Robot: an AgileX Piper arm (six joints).
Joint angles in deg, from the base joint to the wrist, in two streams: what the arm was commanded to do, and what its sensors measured. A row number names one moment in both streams.
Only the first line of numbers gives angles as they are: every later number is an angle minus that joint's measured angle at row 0.
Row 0, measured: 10.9 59.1 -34.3 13.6 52.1 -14.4
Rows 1 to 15, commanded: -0.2 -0.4 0.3 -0.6 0.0 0.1; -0.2 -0.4 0.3 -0.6 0.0 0.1; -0.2 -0.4 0.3 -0.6 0.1 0.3; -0.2 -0.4 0.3 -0.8 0.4 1.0; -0.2 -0.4 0.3 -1.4 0.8 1.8; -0.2 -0.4 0.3 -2.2 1.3 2.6; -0.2 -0.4 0.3 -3.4 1.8 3.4; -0.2 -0.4 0.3 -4.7 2.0 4.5; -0.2 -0.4 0.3 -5.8 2.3 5.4; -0.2 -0.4 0.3 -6.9 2.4 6.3; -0.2 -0.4 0.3 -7.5 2.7 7.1; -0.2 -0.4 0.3 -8.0 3.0 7.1; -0.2 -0.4 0.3 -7.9 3.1 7.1; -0.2 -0.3 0.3 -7.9 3.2 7.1; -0.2 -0.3 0.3 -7.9 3.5 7.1
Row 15, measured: 0.0 0.0 0.0 -7.0 2.7 6.3
